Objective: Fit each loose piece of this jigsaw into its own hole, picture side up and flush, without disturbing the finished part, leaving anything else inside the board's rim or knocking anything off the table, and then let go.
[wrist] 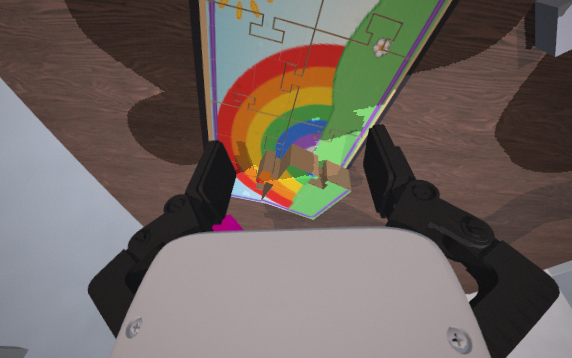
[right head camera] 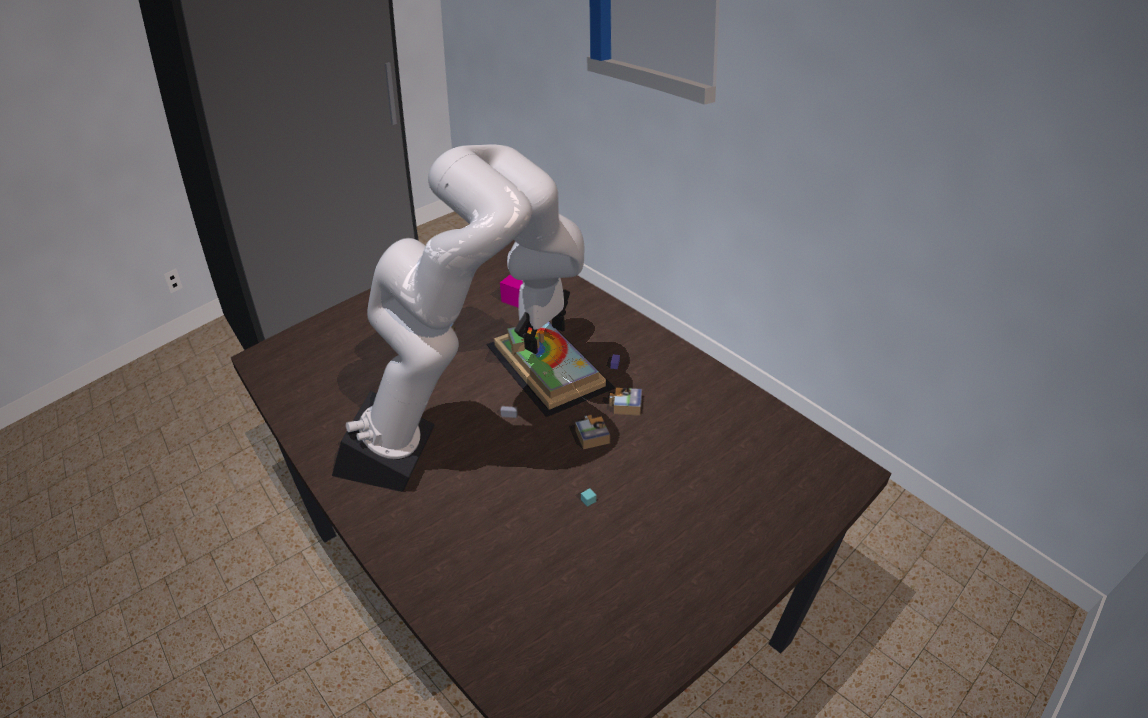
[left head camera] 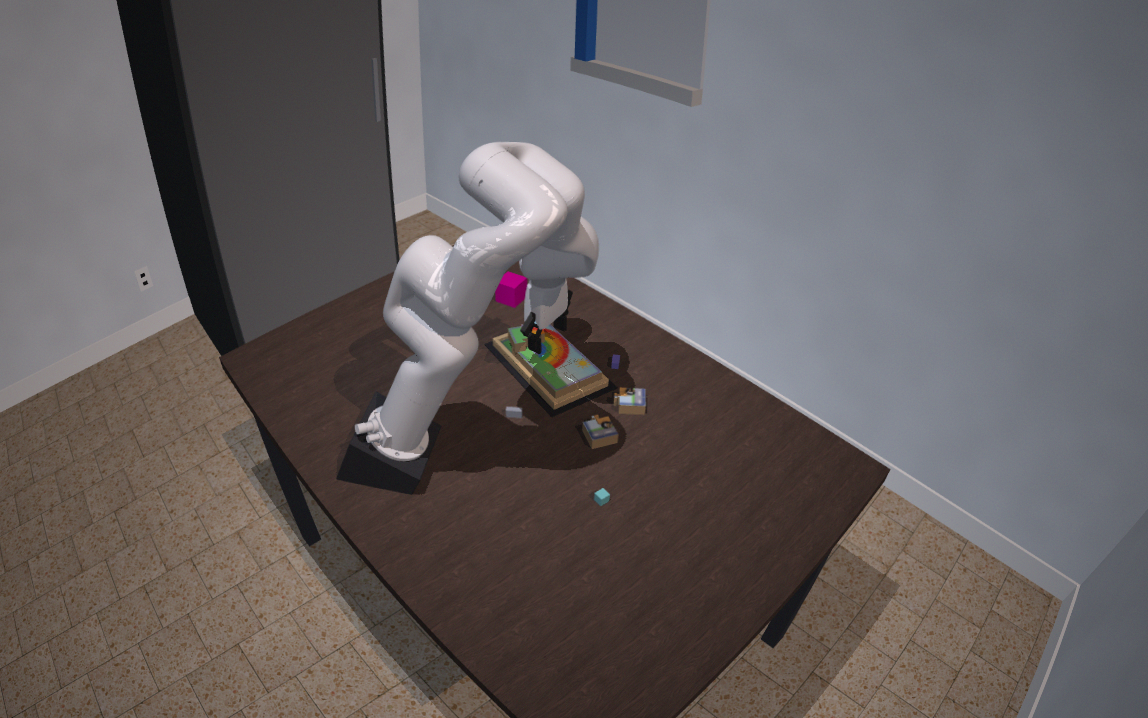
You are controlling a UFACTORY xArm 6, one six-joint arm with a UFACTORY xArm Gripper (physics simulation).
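Where they show: gripper, fingertip midpoint: [wrist: 294, 151] [right head camera: 545, 339] [left head camera: 547, 339]; arm's base, origin of the base link: [right head camera: 389, 432] [left head camera: 397, 433].
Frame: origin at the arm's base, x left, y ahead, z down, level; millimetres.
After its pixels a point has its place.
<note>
The jigsaw board [left head camera: 584, 394] {z 76, x -77, y 413 mm} [right head camera: 579, 394] {z 75, x -77, y 410 mm} [wrist: 206, 75] {z 62, x 36, y 488 mm} carries a rainbow and green-hill picture. At its far end, a corner piece [left head camera: 517, 336] {z 20, x 116, y 383 mm} [right head camera: 513, 340] {z 20, x 108, y 370 mm} [wrist: 320, 200] {z 20, x 117, y 385 mm} with rainbow bands and green stands proud of the surface, picture up, its tan sides showing; it looks tilted or out of line. Two thick picture-topped pieces, one [left head camera: 600, 435] {z 59, x -202, y 342 mm} [right head camera: 592, 435] {z 59, x -203, y 343 mm} nearer and one [left head camera: 631, 403] {z 59, x -175, y 456 mm} [right head camera: 627, 403] {z 59, x -176, y 458 mm} farther right, lie on the table off the board's near end. My gripper [left head camera: 548, 328] {z 6, x 50, y 416 mm} [right head camera: 544, 330] {z 6, x 50, y 416 mm} [wrist: 294, 151] {z 6, x 50, y 416 mm} is wide open and empty, with fingers on either side of the raised corner piece.
A magenta block [left head camera: 510, 289] {z 33, x 294, y 498 mm} [right head camera: 510, 290] {z 39, x 307, y 494 mm} [wrist: 227, 224] {z 66, x 284, y 503 mm} stands beyond the board's far end. A purple block [left head camera: 615, 361] {z 68, x -45, y 534 mm} [right head camera: 614, 361] {z 68, x -45, y 534 mm} lies to its right, a pale grey block [left head camera: 513, 412] {z 69, x -32, y 257 mm} [right head camera: 507, 412] {z 70, x -31, y 256 mm} to its left. A teal cube [left head camera: 601, 497] {z 64, x -320, y 236 mm} [right head camera: 588, 497] {z 64, x -321, y 238 mm} lies nearer the front.
</note>
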